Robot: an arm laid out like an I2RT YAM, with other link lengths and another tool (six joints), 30 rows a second.
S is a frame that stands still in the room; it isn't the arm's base.
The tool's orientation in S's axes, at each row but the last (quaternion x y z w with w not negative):
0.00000, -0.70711, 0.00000, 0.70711
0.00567, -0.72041, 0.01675, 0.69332
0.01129, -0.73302, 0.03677, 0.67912
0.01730, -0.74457, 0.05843, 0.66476
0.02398, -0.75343, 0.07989, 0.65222
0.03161, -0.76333, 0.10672, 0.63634
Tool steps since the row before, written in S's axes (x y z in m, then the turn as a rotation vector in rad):
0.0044, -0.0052, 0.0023, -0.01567, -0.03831, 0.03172
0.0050, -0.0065, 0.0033, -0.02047, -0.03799, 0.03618
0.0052, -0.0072, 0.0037, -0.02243, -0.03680, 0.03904
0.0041, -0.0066, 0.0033, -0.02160, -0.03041, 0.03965
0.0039, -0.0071, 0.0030, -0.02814, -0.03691, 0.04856
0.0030, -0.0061, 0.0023, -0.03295, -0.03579, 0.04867
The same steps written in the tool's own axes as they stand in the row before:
0.0023, -0.0052, -0.0044, 0.03172, -0.03831, 0.01567
0.0030, -0.0067, -0.0049, 0.03637, -0.03791, 0.02028
0.0030, -0.0077, -0.0050, 0.03941, -0.03671, 0.02194
0.0025, -0.0072, -0.0037, 0.04025, -0.03049, 0.02035
0.0019, -0.0078, -0.0032, 0.04956, -0.03677, 0.02652
0.0012, -0.0068, -0.0020, 0.05068, -0.03481, 0.03091

